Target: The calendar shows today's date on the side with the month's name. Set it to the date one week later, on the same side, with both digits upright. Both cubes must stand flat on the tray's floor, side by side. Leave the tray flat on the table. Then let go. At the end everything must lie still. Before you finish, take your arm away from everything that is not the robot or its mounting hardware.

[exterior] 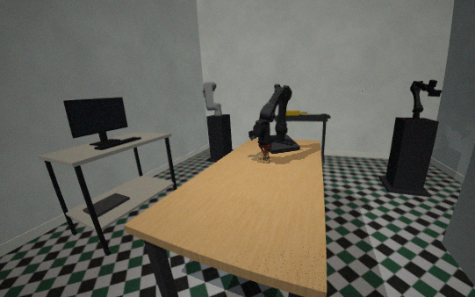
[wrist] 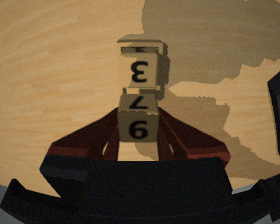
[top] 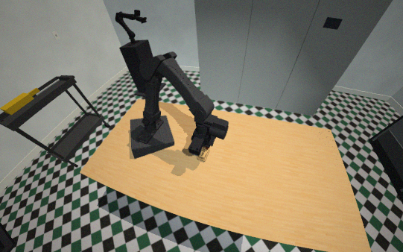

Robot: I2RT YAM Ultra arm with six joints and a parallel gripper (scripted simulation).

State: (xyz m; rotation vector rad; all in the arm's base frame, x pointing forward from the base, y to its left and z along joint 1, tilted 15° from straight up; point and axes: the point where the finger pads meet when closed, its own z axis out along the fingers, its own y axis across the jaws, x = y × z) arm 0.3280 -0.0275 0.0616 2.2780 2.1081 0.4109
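My gripper is now 50 mm above the wooden tray and 20 mm to the left of it. From my hand the other things lie so: wooden cube (right at my hand).
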